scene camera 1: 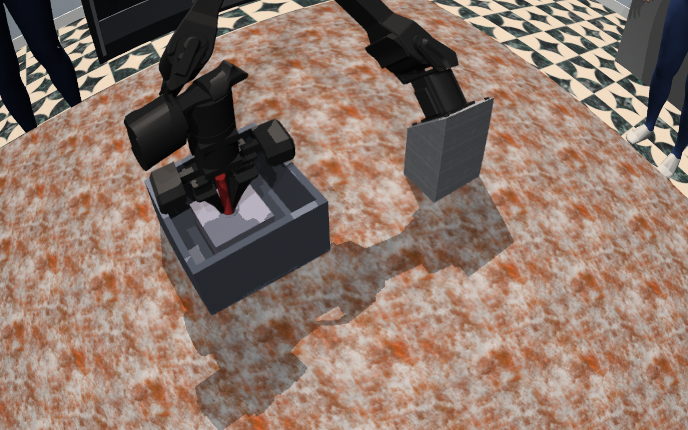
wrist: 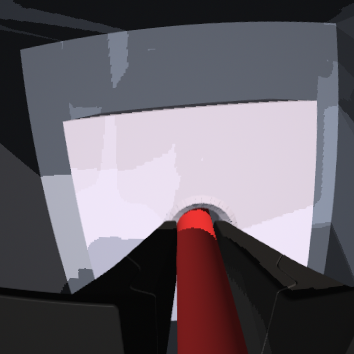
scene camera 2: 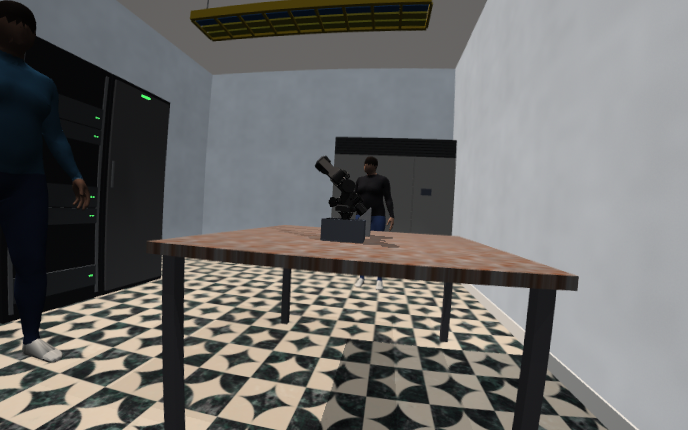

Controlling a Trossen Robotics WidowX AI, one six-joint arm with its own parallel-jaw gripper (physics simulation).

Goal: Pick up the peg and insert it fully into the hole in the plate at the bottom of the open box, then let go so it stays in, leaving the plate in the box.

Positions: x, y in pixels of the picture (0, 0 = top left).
Labels:
dark grey box: scene camera 1; wrist; scene camera 2 332, 229
pale square plate: scene camera 1 220, 231; wrist 251, 162; not seen in scene camera 2 (hidden by the dark grey box)
same spot on dark grey box: (wrist: 66, 66) = (scene camera 1: 182, 220)

